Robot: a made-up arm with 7 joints.
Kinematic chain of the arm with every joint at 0, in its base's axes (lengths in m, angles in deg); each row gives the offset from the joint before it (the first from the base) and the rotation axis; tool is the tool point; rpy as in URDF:
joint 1: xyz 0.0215 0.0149 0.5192 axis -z
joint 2: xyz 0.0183 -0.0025 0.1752 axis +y
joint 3: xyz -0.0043 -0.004 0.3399 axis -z
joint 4: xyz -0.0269 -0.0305 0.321 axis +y
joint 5: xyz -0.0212 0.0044 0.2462 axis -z
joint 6: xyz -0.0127 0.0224 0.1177 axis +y
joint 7: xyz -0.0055 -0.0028 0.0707 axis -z
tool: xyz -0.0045 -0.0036 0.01 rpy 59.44 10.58 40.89
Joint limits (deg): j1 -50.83..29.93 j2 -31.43..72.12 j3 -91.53..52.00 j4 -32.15..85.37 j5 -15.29..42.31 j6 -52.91..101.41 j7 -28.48..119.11
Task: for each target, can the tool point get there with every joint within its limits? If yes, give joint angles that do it. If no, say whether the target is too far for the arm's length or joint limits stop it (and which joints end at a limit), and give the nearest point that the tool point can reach.
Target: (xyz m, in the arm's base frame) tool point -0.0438 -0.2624 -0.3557
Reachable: no: joint limits stop it (at a limit: joint 1, joint 2, joint 4) | nearest point 0.6243 -0.4516 0.5449 | short by 1.137 m
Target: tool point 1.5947 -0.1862 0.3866
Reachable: no: too far | nearest point 1.0398 -0.1153 0.7054 | short by 0.644 m
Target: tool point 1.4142 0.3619 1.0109
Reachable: no: too far | nearest point 1.0723 0.2767 0.9741 | short by 0.354 m
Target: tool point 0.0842 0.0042 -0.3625
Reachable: no: joint limits stop it (at a limit: joint 2, joint 4) | nearest point 0.7675 -0.1124 0.5348 | short by 1.134 m
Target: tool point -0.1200 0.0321 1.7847
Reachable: yes | joints 8.20 -0.98 5.54 -10.68 -5.46 12.27 9.42
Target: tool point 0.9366 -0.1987 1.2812
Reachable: yes | joints 10.68 58.04 -15.71 -0.54 32.25 41.81 -3.18
